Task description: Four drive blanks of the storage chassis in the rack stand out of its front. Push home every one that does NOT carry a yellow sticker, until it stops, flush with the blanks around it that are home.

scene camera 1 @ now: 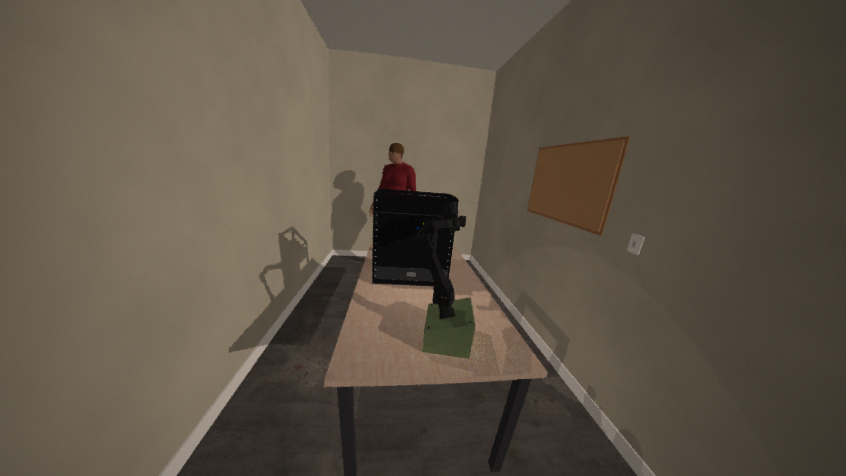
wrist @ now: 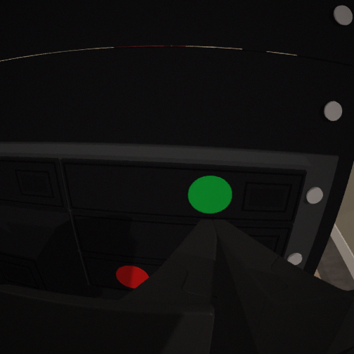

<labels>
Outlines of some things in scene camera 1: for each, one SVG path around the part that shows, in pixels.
A black rack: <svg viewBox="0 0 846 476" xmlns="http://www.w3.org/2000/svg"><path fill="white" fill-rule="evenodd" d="M437 229L439 236L436 254L445 279L449 279L455 231L453 232L453 229ZM377 190L374 192L372 284L434 286L435 282L425 256L416 248L414 239L417 232L423 227L424 222L432 220L433 214L439 214L440 217L445 214L443 213L443 207L446 206L445 203L457 201L458 207L459 199L451 194L391 189Z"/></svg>
</labels>
